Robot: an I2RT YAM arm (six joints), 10 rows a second.
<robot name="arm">
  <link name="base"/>
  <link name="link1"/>
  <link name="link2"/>
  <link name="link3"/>
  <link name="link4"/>
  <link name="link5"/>
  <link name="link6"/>
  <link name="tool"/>
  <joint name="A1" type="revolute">
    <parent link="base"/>
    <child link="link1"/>
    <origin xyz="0 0 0.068" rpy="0 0 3.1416"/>
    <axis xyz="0 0 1"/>
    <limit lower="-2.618" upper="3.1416"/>
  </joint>
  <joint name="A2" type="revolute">
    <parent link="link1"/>
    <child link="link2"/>
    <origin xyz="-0.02 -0.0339 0.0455" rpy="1.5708 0 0"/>
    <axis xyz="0 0 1"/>
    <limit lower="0" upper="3.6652"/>
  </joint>
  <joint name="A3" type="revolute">
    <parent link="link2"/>
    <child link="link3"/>
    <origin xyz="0.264 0 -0.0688" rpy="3.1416 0 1.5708"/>
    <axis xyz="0 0 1"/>
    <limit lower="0" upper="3.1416"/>
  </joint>
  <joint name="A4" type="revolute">
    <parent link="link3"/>
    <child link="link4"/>
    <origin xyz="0.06 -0.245 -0.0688" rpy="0 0 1.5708"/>
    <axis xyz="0 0 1"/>
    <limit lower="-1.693" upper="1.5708"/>
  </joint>
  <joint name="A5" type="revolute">
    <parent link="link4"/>
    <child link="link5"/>
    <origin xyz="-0.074 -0.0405 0.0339" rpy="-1.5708 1.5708 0"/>
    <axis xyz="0 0 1"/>
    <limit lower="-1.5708" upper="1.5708"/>
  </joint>
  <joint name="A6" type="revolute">
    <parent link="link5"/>
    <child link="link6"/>
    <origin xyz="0 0.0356 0.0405" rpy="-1.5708 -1.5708 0"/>
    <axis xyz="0 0 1"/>
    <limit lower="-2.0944" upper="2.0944"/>
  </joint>
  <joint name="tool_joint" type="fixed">
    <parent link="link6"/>
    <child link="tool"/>
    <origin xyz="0 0 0"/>
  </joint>
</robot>
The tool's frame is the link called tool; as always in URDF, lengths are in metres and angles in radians.
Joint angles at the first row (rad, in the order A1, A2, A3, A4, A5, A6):
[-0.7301 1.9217 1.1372 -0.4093 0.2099 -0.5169]
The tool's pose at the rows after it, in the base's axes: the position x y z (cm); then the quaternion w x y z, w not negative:
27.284 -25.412 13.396 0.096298 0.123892 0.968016 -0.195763
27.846 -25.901 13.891 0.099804 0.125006 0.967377 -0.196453
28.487 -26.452 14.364 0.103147 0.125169 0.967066 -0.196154
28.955 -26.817 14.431 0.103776 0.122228 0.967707 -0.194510
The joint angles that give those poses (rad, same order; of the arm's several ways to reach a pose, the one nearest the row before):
[-0.7300 1.9305 1.1674 -0.4181 0.2098 -0.5169]
[-0.7300 1.9444 1.2087 -0.4391 0.2073 -0.5147]
[-0.7299 1.9632 1.2560 -0.4627 0.2031 -0.5139]
[-0.7293 1.9823 1.2870 -0.4752 0.1988 -0.5184]

